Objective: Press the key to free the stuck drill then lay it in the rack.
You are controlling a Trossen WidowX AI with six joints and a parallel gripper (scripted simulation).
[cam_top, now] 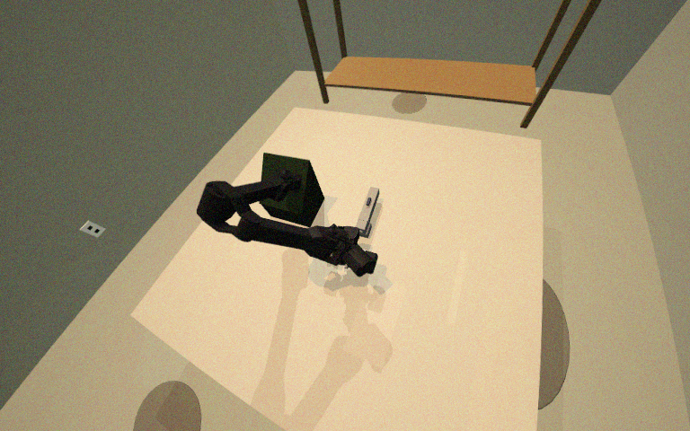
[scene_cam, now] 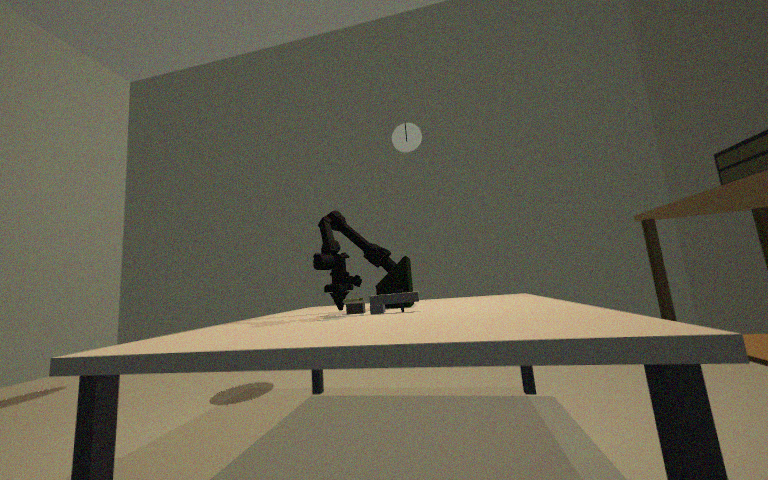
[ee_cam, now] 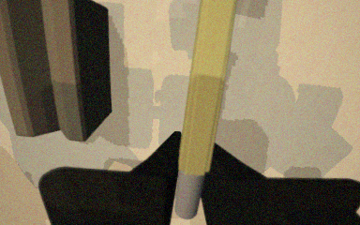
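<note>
Now: the drill 40 mm to the left of my gripper tip and 40 mm above it. Also, from my gripper tip: grey housing 210 mm to the left, 20 mm above, 10 mm behind; then small blue key 230 mm to the left, 30 mm above, 10 mm behind.
</note>
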